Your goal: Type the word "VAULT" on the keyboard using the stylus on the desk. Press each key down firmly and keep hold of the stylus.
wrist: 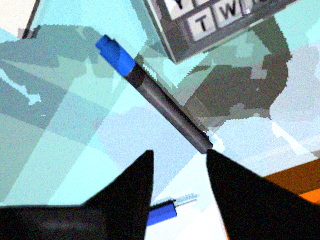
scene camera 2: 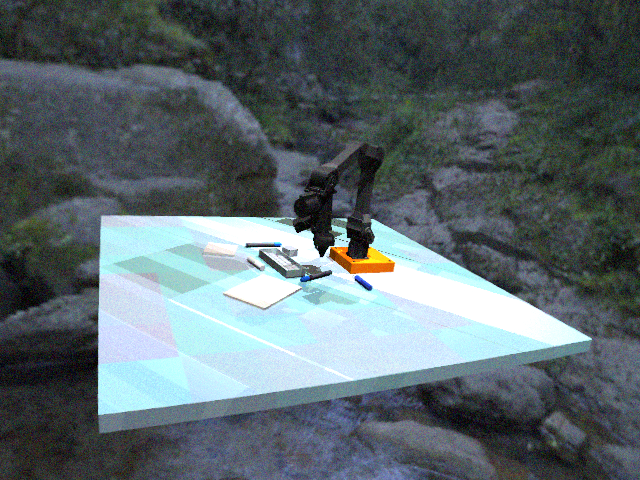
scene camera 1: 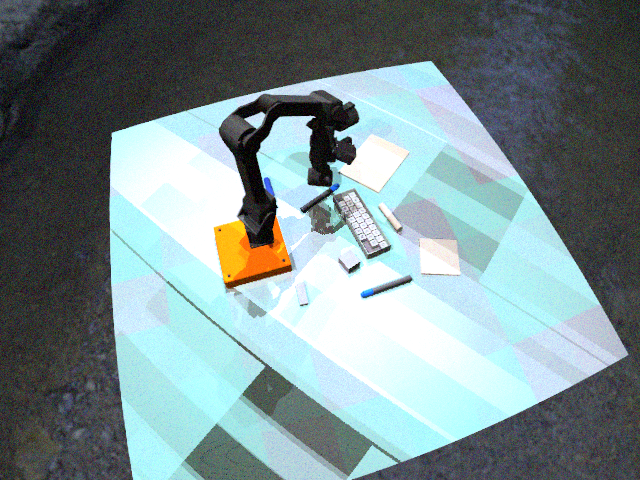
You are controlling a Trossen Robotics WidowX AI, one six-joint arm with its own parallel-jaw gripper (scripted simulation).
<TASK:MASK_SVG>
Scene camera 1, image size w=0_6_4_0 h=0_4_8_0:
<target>my gripper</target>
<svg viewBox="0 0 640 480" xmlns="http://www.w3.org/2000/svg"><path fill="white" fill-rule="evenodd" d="M310 135L309 161L312 168L308 168L307 184L310 186L330 187L333 182L333 172L330 170L327 162L336 162L337 159L347 165L352 165L356 157L355 144L352 145L352 138L348 136L343 137L342 140L338 140L338 136L336 136L333 142L329 144L319 144Z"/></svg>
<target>small pad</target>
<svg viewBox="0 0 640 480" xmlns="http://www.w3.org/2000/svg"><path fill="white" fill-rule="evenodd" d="M419 238L422 275L460 276L457 240Z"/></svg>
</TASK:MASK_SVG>
